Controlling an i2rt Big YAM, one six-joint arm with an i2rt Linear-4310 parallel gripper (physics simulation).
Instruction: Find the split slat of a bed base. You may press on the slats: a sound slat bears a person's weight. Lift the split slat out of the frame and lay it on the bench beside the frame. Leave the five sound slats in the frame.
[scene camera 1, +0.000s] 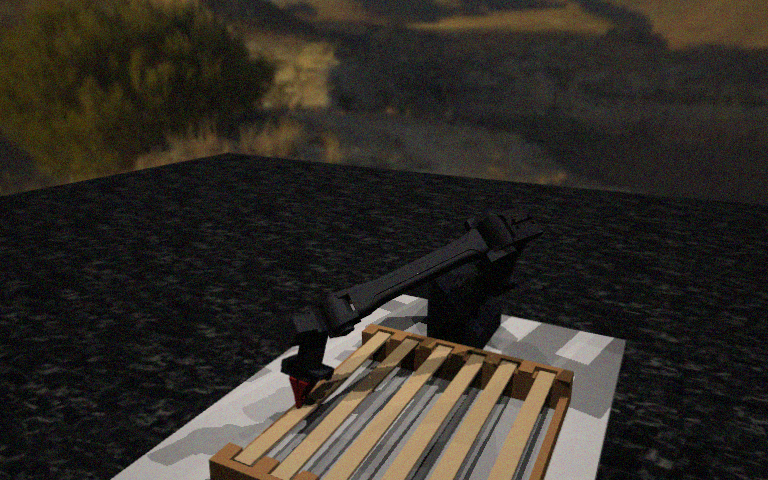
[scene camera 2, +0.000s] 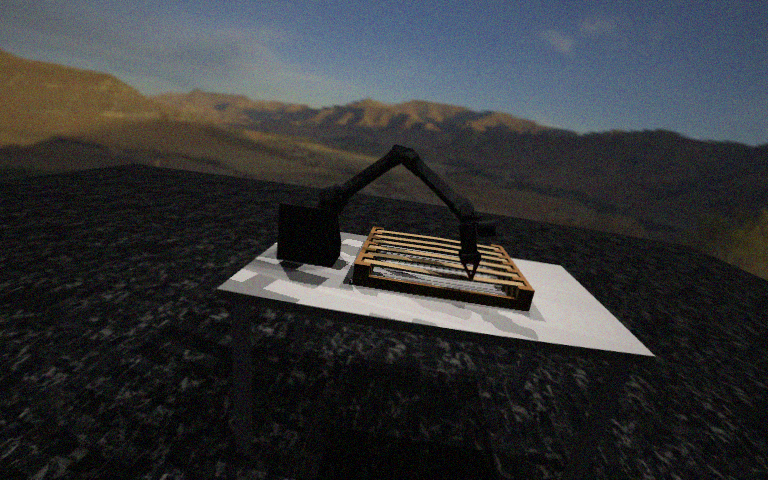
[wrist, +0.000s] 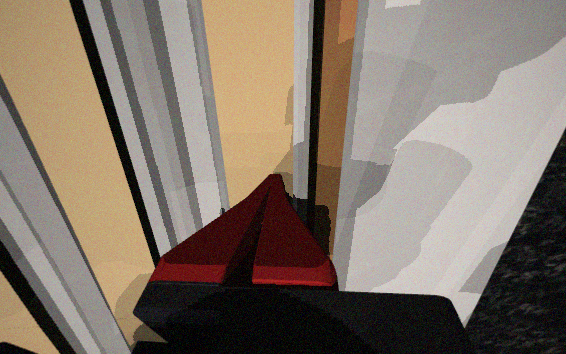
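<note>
Six pale wooden slats lie across the bed frame (scene camera 1: 229, 452) (scene camera 2: 441, 292) (wrist: 335, 100). The outermost slat (scene camera 1: 271, 433) (scene camera 2: 501, 280) (wrist: 250, 100) is at the left in scene camera 1 and nearest in scene camera 2. My gripper (scene camera 1: 298, 404) (scene camera 2: 471, 277) (wrist: 276, 182) is shut with nothing between its red fingers. It points down with its tips over this slat, at or very near its top face. Whether the slat bows under them is hard to tell. The neighbouring slat (scene camera 1: 318, 431) (wrist: 85, 175) lies beside it, apart from the fingers. No split shows clearly on any slat.
The frame stands on the pale bench (scene camera 1: 594, 390) (scene camera 2: 577, 300) (wrist: 425, 225). The arm's dark base (scene camera 1: 464, 316) (scene camera 2: 308, 234) stands beyond one end of the frame. A strip of bench runs along the frame's outer rail beside the gripper, ending at the bench edge.
</note>
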